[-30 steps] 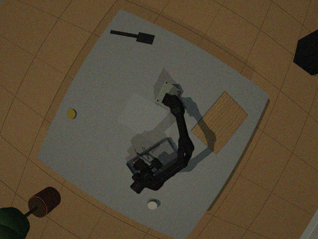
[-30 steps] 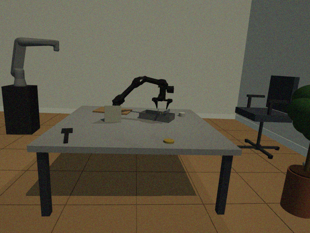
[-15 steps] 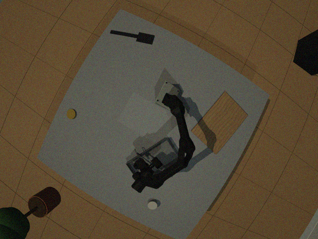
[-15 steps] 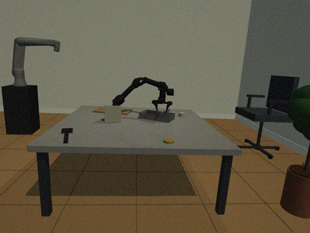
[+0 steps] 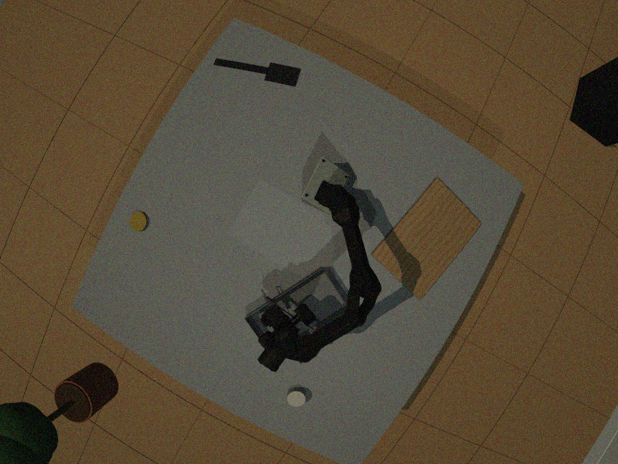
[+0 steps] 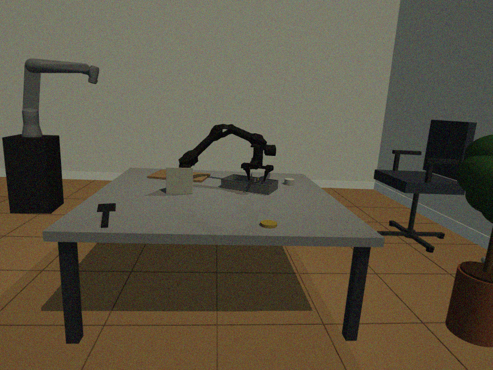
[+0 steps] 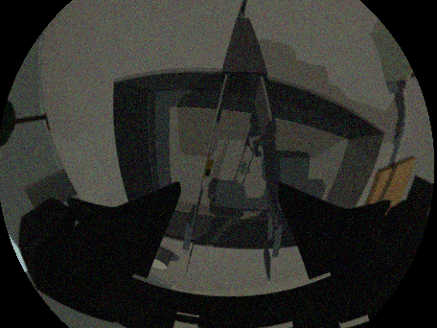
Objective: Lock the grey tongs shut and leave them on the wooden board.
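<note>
The roasting tin is 4 cm behind my gripper tip, 2 cm to the left of it and 2 cm below it. The rest, counted from my gripper tip: wooden board (45 cm behind, 32 cm to the left, 4 cm below); yellow disc (7 cm behind, 63 cm to the right, 4 cm below); white disc (25 cm ahead, 15 cm to the left, 3 cm below).
</note>
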